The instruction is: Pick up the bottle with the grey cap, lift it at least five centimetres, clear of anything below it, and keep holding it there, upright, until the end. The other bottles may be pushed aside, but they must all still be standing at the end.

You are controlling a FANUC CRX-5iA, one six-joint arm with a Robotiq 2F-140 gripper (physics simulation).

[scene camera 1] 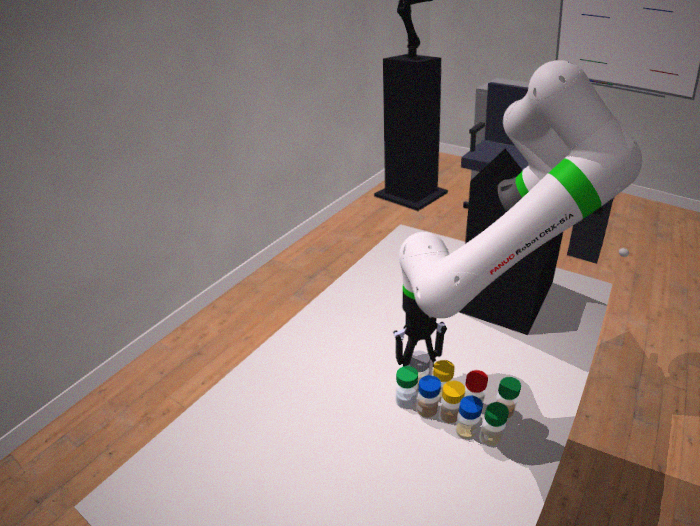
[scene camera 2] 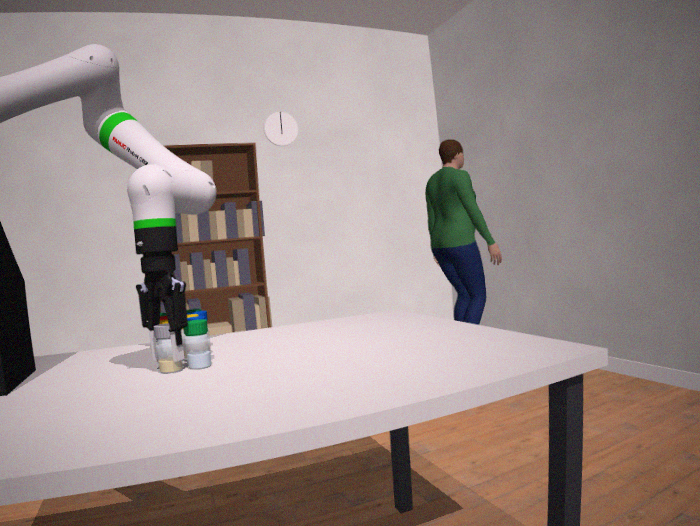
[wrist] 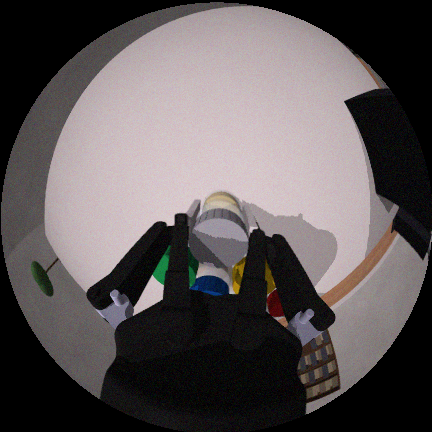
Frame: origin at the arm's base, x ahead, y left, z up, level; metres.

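Where they show: gripper, fingertip midpoint: (scene camera 2: 168,359); arm's base at its link origin: (scene camera 1: 514,203).
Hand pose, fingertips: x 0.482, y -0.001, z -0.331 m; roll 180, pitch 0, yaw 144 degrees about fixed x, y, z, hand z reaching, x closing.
Things, the pixels of their top centre, and the offset from my fingertips. Level surfaces: height alone.
- bottle with the grey cap, top centre: (wrist: 218,245) (scene camera 2: 165,324) (scene camera 1: 419,357) 0.002 m ahead, 0.003 m left, 0.077 m up
- white table at its surface level: 0.028 m down
- green-capped bottle at its top centre: (wrist: 171,273) (scene camera 2: 194,321) (scene camera 1: 407,373) 0.067 m ahead, 0.013 m left, 0.077 m up
- blue-capped bottle at its top centre: (wrist: 207,302) (scene camera 1: 429,383) 0.060 m ahead, 0.076 m left, 0.077 m up
- yellow-capped bottle at its top centre: (wrist: 256,285) (scene camera 1: 444,367) 0.007 m back, 0.073 m left, 0.077 m up
- red-capped bottle at its top centre: (wrist: 285,307) (scene camera 1: 477,377) 0.026 m back, 0.159 m left, 0.077 m up
The bottle with the grey cap (scene camera 1: 419,364) (scene camera 2: 169,350) (wrist: 220,235) stands upright on the white table (scene camera 1: 237,407) (scene camera 2: 367,384) (wrist: 200,115), at the corner of the bottle group nearest the arm's base. My gripper (scene camera 1: 417,366) (scene camera 2: 167,342) (wrist: 220,211) points down and is shut on this bottle, one finger on each side of it just below and beside the cap. In scene camera 1 the bottle's body is hidden behind the green-capped and blue-capped bottles.
A green-capped bottle (scene camera 1: 406,387) (scene camera 2: 196,343) (wrist: 175,267), a blue-capped bottle (scene camera 1: 428,395) (wrist: 210,285) and a yellow-capped bottle (scene camera 1: 443,370) (wrist: 252,277) stand close beside the held one. Several more stand beyond, including a red-capped bottle (scene camera 1: 476,382) (wrist: 275,303).
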